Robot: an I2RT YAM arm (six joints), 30 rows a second.
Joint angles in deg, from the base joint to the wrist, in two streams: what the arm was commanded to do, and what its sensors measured. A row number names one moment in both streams.
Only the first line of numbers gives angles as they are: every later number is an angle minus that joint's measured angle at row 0.
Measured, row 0:
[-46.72, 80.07, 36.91, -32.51, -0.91, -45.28]
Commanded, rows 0 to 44:
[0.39, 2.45, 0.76, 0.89, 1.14, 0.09]
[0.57, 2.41, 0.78, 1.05, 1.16, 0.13]
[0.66, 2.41, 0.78, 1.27, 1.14, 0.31]
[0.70, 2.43, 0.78, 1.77, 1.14, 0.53]
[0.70, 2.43, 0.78, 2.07, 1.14, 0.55]
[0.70, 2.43, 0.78, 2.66, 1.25, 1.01]
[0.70, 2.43, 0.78, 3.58, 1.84, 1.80]
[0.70, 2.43, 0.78, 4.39, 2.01, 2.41]
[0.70, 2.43, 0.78, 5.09, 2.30, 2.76]
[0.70, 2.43, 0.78, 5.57, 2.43, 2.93]
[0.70, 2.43, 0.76, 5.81, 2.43, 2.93]
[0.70, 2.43, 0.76, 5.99, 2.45, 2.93]
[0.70, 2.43, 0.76, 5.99, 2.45, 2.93]
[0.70, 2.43, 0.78, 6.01, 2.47, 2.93]
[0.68, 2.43, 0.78, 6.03, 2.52, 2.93]
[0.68, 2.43, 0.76, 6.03, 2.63, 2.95]
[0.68, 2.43, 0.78, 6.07, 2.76, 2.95]
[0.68, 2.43, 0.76, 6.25, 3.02, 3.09]
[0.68, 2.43, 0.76, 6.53, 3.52, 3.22]
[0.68, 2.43, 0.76, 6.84, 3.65, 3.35]
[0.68, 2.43, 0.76, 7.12, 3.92, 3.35]
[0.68, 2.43, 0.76, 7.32, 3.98, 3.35]
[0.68, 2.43, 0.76, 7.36, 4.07, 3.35]
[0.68, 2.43, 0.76, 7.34, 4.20, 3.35]
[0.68, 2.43, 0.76, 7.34, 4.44, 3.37]
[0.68, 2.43, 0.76, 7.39, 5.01, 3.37]
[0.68, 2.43, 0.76, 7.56, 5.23, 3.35]
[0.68, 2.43, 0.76, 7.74, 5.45, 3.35]
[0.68, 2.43, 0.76, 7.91, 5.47, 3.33]
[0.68, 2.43, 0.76, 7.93, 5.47, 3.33]
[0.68, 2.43, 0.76, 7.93, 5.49, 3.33]
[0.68, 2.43, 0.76, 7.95, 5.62, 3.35]
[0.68, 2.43, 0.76, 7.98, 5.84, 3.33]
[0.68, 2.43, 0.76, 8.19, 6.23, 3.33]
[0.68, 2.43, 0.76, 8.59, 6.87, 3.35]
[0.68, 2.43, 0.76, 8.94, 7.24, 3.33]
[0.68, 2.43, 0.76, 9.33, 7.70, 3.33]
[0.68, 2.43, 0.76, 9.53, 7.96, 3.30]
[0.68, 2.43, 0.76, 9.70, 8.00, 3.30]
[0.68, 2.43, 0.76, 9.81, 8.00, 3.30]
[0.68, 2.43, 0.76, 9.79, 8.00, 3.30]
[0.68, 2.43, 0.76, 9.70, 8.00, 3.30]
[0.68, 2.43, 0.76, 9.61, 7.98, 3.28]
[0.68, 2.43, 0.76, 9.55, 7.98, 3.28]
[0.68, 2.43, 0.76, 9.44, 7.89, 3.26]
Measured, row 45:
[0.00, 2.14, 0.00, 9.57, 6.98, 2.23]
